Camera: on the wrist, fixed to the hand. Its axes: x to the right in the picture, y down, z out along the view.
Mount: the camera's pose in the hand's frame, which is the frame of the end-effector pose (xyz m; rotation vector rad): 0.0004 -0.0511 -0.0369 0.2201 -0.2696 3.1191
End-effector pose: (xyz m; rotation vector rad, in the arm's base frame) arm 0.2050 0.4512 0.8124 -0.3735 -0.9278 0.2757
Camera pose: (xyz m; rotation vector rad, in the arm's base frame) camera 0.2390 0.3982 0.8145 1.0562 -0.3189 -2.6061
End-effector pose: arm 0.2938 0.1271 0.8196 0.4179 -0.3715 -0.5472
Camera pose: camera 0.2891 0.0976 0.7641 -0.3775 -0.8247 2.5046
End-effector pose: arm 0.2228 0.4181 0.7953 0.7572 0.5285 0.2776
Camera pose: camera 0.2056 0.4038 0.7364 -0.9467 1.2407 -2.4096
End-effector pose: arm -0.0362 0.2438 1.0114 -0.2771 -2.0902 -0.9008
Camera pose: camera -0.0385 0.1817 1.0009 -2.2050 0.1270 1.2690
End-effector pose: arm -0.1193 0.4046 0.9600 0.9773 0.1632 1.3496
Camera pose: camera -0.1042 0.4279 0.9034 -0.3935 1.0270 -1.4361
